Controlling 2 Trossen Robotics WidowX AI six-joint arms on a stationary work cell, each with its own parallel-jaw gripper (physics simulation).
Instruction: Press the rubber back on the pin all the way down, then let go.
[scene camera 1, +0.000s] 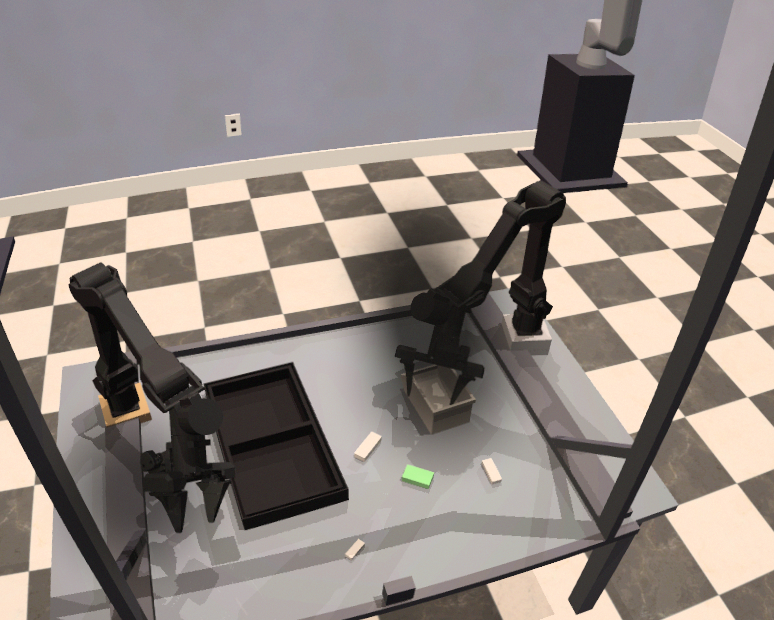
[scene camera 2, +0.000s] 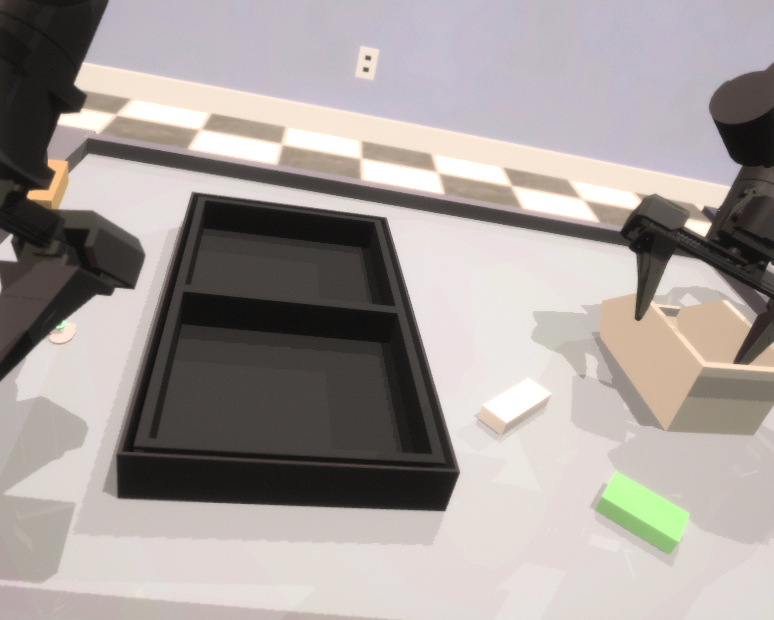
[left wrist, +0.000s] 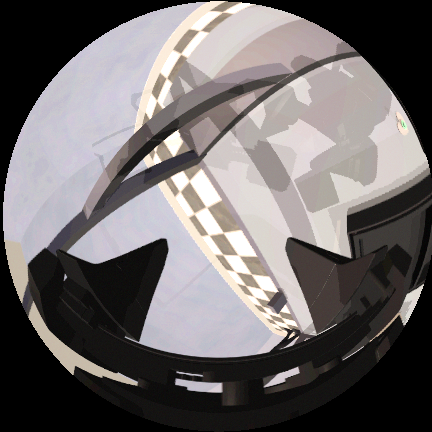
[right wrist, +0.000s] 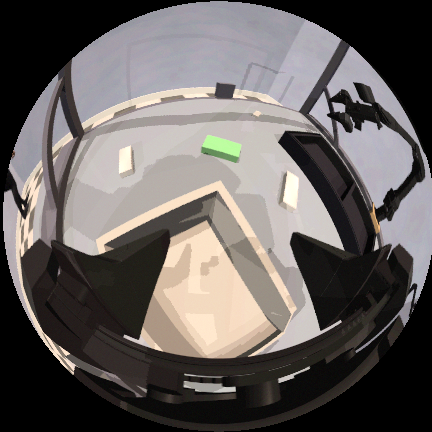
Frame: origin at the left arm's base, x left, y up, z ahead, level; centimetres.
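Where they show: left gripper, fingertip midpoint: (scene camera 1: 195, 527) (left wrist: 228, 244) (right wrist: 327, 107); right gripper, fingertip midpoint: (scene camera 1: 429, 401) (scene camera 2: 685, 346) (right wrist: 233, 237); left arm's base at its link origin: (scene camera 1: 123, 403) (right wrist: 376, 215); right arm's base at its link origin: (scene camera 1: 527, 326).
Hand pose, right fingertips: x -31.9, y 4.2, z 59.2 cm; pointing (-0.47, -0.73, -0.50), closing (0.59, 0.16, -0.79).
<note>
Each offset is from my right fingertips to the top centre of the thing. "pt": to the spot under its first point.
A small pale disc with a green part, apparently the pin with its rubber back @[dx +8.9, dy -5.7, dz -50.8 cm] (scene camera 2: 62, 331) (left wrist: 402, 123), lies on the table left of the black tray in scene camera 2. It is too small to tell how far the back sits on the pin. It cannot be made out in scene camera 1. My left gripper (scene camera 1: 195, 525) (left wrist: 228, 244) is open and empty beside the tray, apart from the pin; part of it shows at the left edge of scene camera 2. My right gripper (scene camera 1: 431, 401) (scene camera 2: 688, 340) (right wrist: 233, 237) is open and empty, over a beige box.
The beige box @[pt dx -3.8, dy -3.0, dz +2.0 cm] (scene camera 1: 445, 419) (scene camera 2: 723, 406) (right wrist: 242, 255) is open-topped. The black tray @[dx +9.1, dy -2.8, dz -32.5 cm] (scene camera 1: 297, 510) (scene camera 2: 287, 481) has two compartments. A green block @[dx -12.2, dy -5.2, dz -9.4 cm] (scene camera 1: 417, 475) (scene camera 2: 642, 512) (right wrist: 221, 148) lies between pale blocks. A dark block @[dx -33.6, dy -0.9, dz -25.7 cm] (scene camera 1: 398, 590) stands at the front edge.
</note>
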